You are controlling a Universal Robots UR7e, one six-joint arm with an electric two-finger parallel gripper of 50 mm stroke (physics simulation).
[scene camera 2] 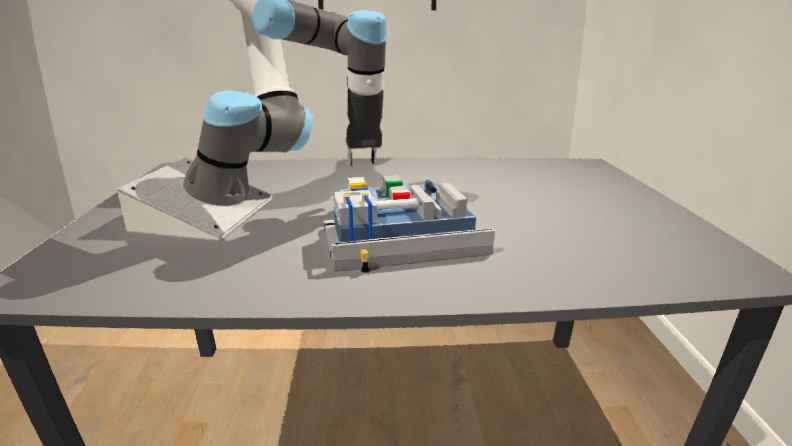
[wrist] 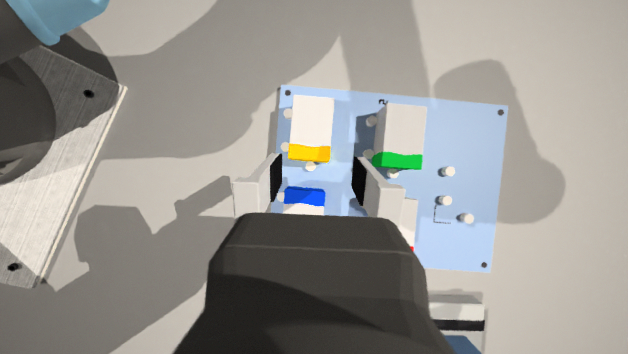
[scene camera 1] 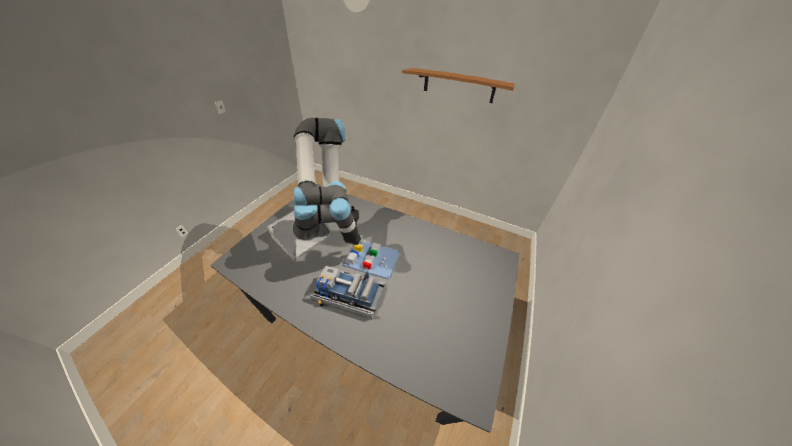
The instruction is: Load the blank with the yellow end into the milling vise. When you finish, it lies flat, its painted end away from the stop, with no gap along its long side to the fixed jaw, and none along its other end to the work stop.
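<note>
The blank with the yellow end (scene camera 1: 358,247) (scene camera 2: 356,182) (wrist: 311,122) lies on the light-blue board (scene camera 1: 392,259) (wrist: 470,135), its yellow end toward the gripper in the wrist view, with pegs beside it. My gripper (scene camera 2: 361,161) (wrist: 317,170) is open and empty, above the board. In the wrist view its fingertips show between the yellow-end blank and the blue-end blank (wrist: 304,196). The milling vise (scene camera 2: 404,226) stands in front of the board. Its two pale jaws, the inner jaw (scene camera 2: 423,203) and the outer jaw (scene camera 2: 454,200), stand apart with no blank visible between them. A dark piece (scene camera 2: 430,186), perhaps the work stop, shows behind the jaws.
The green-end blank (scene camera 1: 374,250) (scene camera 2: 392,185) (wrist: 401,130) and red-end blank (scene camera 1: 368,262) (scene camera 2: 400,193) lie on the same board. Short pegs (wrist: 448,171) stand at its right. A pale rail (scene camera 2: 415,243) runs along the vise's front. The robot's base plate (wrist: 80,165) is left.
</note>
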